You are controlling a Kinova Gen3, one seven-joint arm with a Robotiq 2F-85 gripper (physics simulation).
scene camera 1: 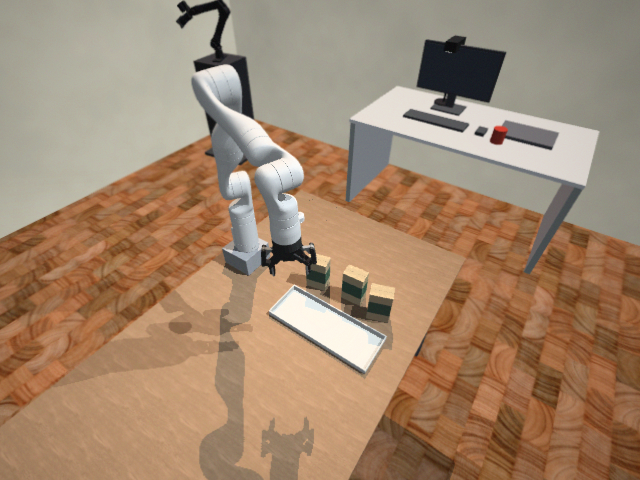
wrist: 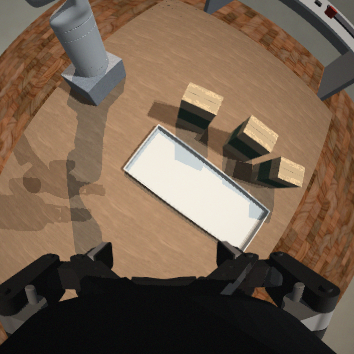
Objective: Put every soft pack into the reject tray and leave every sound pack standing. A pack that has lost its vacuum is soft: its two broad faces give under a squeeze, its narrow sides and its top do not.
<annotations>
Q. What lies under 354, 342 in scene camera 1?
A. A white reject tray.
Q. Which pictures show my gripper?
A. Scene camera 1 and the wrist view: all of them.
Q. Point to a white reject tray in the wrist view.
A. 169, 167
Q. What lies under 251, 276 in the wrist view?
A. My gripper.
</annotations>
